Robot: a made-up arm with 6 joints.
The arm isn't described. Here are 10 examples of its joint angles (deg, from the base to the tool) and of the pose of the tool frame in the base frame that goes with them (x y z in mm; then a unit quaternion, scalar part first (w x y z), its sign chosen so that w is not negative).
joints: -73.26 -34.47 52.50 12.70 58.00 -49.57
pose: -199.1 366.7 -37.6 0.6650 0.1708 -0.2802 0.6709
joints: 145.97 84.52 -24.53 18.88 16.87 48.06
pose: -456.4 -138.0 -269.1 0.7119 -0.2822 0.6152 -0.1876
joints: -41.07 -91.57 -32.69 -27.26 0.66 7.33
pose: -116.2 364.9 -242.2 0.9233 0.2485 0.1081 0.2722
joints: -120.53 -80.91 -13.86 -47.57 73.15 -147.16
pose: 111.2 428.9 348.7 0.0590 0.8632 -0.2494 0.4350
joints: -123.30 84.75 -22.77 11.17 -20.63 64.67
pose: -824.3 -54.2 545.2 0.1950 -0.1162 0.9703 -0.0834
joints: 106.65 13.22 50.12 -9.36 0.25 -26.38
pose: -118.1 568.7 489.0 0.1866 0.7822 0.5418 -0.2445
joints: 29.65 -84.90 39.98 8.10 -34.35 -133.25
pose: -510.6 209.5 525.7 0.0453 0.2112 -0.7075 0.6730
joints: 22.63 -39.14 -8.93 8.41 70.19 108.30
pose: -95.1 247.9 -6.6 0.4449 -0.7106 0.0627 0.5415
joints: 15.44 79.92 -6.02 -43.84 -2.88 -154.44
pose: 364.8 -48.2 832.1 0.5627 -0.7381 -0.1847 -0.3233
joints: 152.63 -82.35 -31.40 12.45 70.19 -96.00
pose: -351.6 283.5 716.4 0.1958 0.0619 0.8940 -0.3983
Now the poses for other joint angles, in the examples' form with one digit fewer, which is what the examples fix.
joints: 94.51 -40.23 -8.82 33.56 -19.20 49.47
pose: -481 255 337 0.258 0.437 0.760 0.406
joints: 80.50 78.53 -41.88 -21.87 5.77 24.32
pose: 503 -241 -151 0.804 0.168 -0.297 -0.488
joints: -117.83 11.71 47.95 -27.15 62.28 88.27
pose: -113 582 391 0.025 -0.471 -0.880 -0.049
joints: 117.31 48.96 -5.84 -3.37 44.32 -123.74
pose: -25 182 -306 0.293 0.477 -0.287 -0.777
